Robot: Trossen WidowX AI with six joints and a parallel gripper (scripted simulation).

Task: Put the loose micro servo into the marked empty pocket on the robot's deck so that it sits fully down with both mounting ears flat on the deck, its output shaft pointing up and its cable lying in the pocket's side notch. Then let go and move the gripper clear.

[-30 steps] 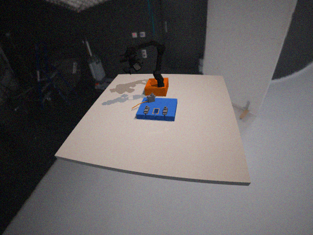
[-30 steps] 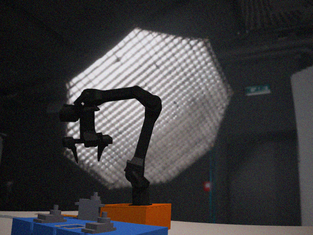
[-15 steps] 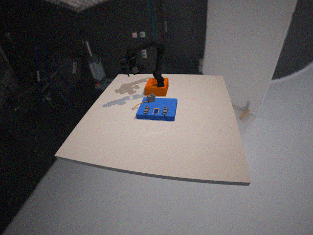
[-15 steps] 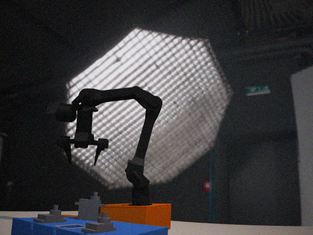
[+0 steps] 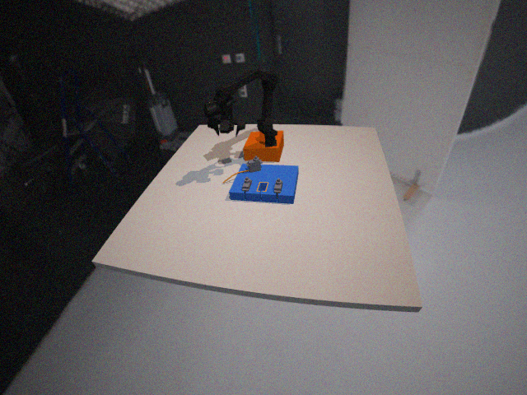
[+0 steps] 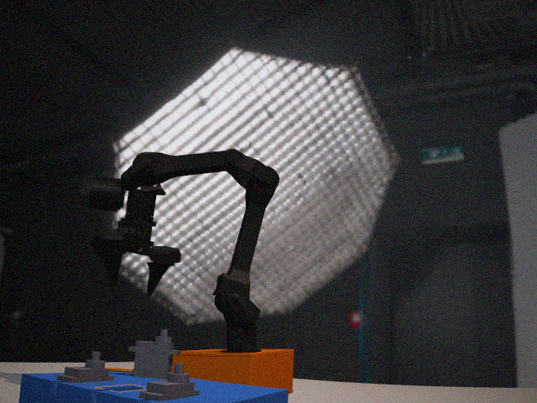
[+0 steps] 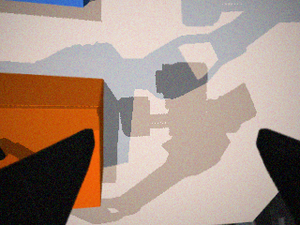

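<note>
Right now my gripper tip is 190 mm to the right of the blue deck, 170 mm above it and 150 mm short of it.
</note>
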